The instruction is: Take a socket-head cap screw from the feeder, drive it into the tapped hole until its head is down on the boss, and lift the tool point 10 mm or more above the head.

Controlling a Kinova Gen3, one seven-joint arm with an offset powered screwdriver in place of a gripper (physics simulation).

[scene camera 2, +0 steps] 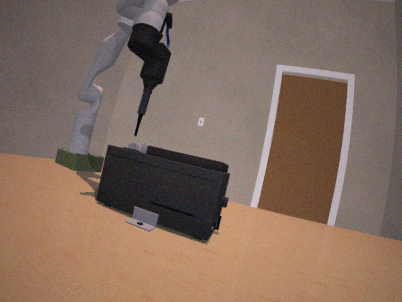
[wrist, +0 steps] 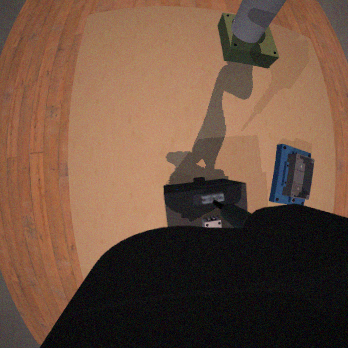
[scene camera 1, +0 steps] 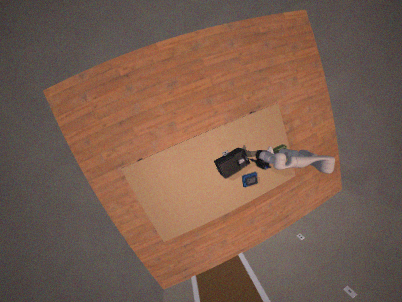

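The black box-shaped feeder (scene camera 1: 229, 167) (scene camera 2: 160, 187) (wrist: 180, 192) stands on the table, with a small silver plate (scene camera 2: 133, 146) (wrist: 205, 199) on its top at one end. My screwdriver (scene camera 2: 135, 134) (wrist: 216, 202) points steeply down, slightly tilted; its thin dark tip is a short gap above the silver plate in scene camera 2. No screw can be made out at the tip, and any screws in the feeder are too small to tell. A blue fixture (scene camera 1: 245, 183) (wrist: 280, 172) beside the feeder carries a grey block (scene camera 1: 251, 180) (wrist: 301, 175). Its boss and tapped hole cannot be made out.
A small pale block (wrist: 213, 223) stands on the feeder near the silver plate. A small silver bracket (scene camera 2: 146, 218) stands by the feeder's long side. The arm (scene camera 1: 306, 161) (scene camera 2: 103, 59) rises from a green base (scene camera 1: 280, 148) (scene camera 2: 75, 160) (wrist: 231, 50). A tan mat (scene camera 1: 175, 200) (wrist: 120, 110) lies underneath.
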